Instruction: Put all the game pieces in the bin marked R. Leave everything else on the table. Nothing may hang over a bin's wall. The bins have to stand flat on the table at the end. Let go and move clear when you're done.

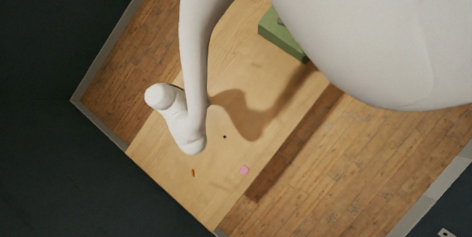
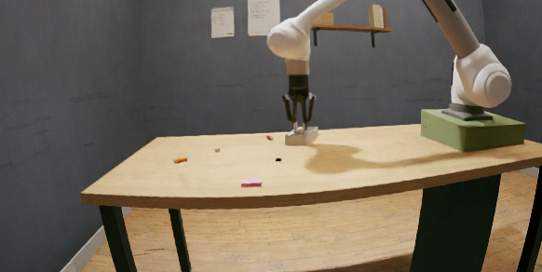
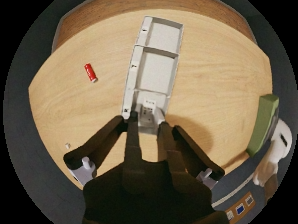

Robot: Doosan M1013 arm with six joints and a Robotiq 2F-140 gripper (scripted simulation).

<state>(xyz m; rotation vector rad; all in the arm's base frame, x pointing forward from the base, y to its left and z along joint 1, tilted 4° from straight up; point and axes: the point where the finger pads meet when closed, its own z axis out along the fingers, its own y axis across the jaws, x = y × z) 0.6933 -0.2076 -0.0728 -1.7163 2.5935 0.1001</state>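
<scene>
The white cube is 320 mm ahead of my hand, 70 mm to the left of it and 40 mm below it. The rest, counted from my hand: grey bin: 80 mm to the right, 30 mm below, 30 mm behind; then red piece: 120 mm to the right, 110 mm ahead, 40 mm below; then black piece: 240 mm to the left, 110 mm ahead, 50 mm below.
</scene>
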